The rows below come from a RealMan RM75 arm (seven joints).
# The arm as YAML. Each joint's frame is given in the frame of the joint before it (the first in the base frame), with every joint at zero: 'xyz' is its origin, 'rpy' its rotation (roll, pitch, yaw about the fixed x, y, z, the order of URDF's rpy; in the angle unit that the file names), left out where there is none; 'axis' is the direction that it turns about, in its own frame. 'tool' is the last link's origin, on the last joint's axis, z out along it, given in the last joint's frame.
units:
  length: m
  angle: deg
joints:
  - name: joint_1
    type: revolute
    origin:
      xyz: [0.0, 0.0, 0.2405]
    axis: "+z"
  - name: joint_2
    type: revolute
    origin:
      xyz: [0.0, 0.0, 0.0]
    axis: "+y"
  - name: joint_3
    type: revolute
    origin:
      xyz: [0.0, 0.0, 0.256]
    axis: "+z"
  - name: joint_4
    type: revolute
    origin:
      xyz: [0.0, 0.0, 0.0]
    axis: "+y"
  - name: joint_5
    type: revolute
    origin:
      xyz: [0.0, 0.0, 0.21]
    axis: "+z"
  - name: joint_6
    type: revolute
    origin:
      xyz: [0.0, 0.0, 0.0]
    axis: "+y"
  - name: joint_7
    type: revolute
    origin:
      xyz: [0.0, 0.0, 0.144]
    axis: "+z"
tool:
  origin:
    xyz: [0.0, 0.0, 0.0]
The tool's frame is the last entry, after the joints.
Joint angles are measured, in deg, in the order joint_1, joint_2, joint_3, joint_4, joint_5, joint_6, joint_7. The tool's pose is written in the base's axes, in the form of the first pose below.
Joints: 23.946, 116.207, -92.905, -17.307, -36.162, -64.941, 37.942
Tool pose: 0.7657 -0.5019 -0.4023 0.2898; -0.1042 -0.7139 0.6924 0.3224; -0.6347 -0.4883 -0.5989 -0.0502; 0 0 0 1
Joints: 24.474, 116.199, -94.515, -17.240, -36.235, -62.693, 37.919
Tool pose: 0.7875 -0.4901 -0.3737 0.2914; -0.1238 -0.7197 0.6831 0.3237; -0.6038 -0.4917 -0.6274 -0.0558; 0 0 0 1
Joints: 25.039, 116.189, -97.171, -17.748, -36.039, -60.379, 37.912
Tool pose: 0.8115 -0.4659 -0.3527 0.2899; -0.1347 -0.7365 0.6629 0.3247; -0.5687 -0.4904 -0.6604 -0.0630; 0 0 0 1
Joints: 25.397, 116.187, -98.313, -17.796, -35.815, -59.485, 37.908
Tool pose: 0.8205 -0.4565 -0.3442 0.2891; -0.1389 -0.7432 0.6545 0.3253; -0.5545 -0.4892 -0.6732 -0.0660; 0 0 0 1
